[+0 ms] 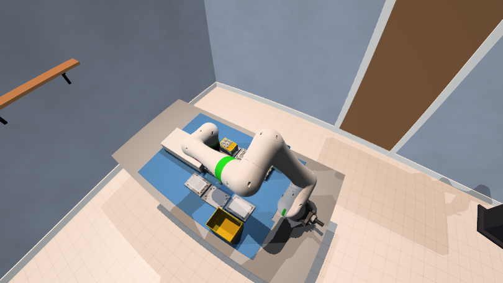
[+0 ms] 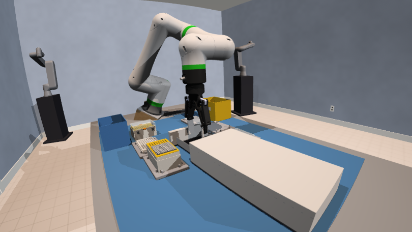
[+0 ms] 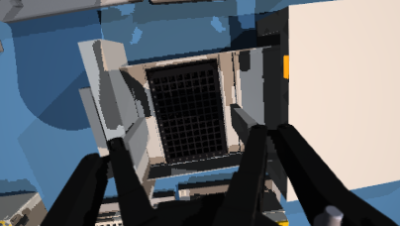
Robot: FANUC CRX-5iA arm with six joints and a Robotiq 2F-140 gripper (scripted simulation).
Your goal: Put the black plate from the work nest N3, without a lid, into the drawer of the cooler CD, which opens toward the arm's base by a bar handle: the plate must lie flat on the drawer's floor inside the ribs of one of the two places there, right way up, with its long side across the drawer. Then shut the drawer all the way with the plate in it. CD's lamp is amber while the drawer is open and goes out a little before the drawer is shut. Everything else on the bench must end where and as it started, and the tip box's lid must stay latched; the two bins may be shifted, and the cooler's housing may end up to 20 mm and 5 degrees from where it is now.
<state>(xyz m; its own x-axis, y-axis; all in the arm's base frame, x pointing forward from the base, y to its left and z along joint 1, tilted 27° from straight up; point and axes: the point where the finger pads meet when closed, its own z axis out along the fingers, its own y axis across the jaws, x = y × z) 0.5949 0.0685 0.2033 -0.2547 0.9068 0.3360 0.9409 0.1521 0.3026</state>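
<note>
My hand is 5 cm above the black plate. The rest, counted from my hand: nest N3: 16 cm to the left, 16 cm behind, 6 cm below; then drawer: 4 cm below, 3 cm ahead, 1 cm to the left; then yellow-topped tip box: 17 cm to the right, 8 cm ahead, 1 cm below.
</note>
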